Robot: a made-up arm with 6 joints. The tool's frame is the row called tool.
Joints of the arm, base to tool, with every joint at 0 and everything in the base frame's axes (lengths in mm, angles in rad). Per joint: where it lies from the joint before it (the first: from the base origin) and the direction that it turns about. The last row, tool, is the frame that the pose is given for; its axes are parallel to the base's.
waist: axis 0 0 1 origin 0 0 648.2
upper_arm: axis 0 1 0 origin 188.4 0 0
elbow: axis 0 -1 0 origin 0 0 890.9
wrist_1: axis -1 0 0 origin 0 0 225.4
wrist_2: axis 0 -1 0 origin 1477.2 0 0
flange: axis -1 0 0 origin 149.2 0 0
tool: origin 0 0 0
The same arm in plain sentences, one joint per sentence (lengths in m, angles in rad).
The arm has six revolute joints in a row. What follows holds with every joint at zero, and every direction is one of the base frame's.
Joint 1 sits 0.6482 m along +z from the base frame's origin and rotates about +z.
Joint 2 sits 0.1884 m along +x from joint 1 and rotates about +y.
Joint 3 sits 0.8909 m along +z from joint 2 and rotates about -y.
Joint 4 sits 0.2254 m along +z from joint 3 and rotates about -x.
Joint 5 sits 1.4772 m along +x from joint 4 and rotates about -y.
Joint 6 sits 0.1492 m along +x from joint 5 and rotates about -x.
The tool frame, which is the frame that the pose is given for, sits at the same point as joint 6; its axes are parallel to the base frame's.

